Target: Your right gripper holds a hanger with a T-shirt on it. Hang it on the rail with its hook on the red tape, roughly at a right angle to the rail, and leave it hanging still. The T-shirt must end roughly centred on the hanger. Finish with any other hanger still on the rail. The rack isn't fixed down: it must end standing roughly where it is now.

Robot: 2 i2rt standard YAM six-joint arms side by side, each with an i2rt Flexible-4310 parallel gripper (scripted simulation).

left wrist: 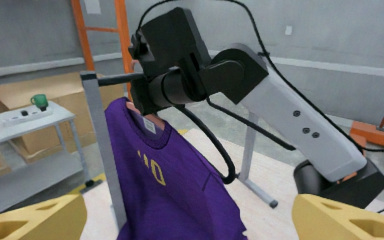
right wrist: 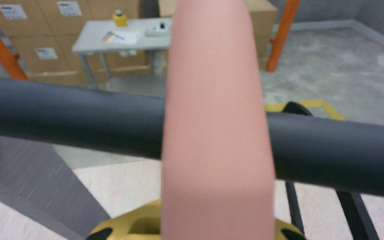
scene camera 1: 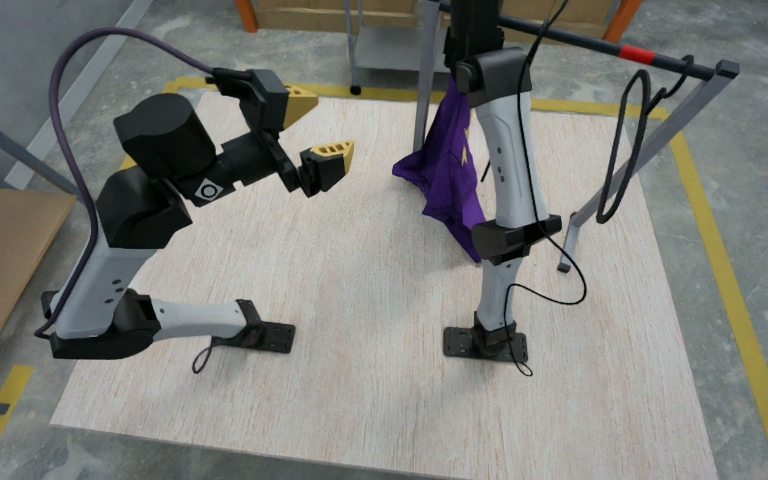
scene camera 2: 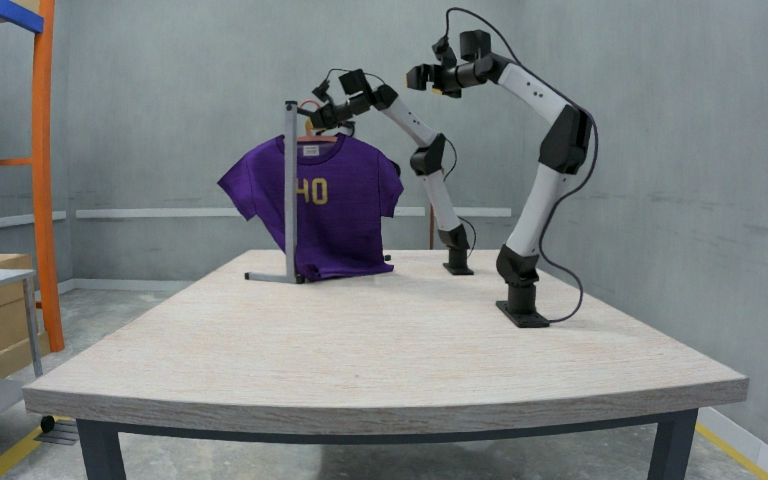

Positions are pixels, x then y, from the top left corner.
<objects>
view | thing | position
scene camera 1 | my left gripper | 335,120
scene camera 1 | purple t-shirt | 444,170
</objects>
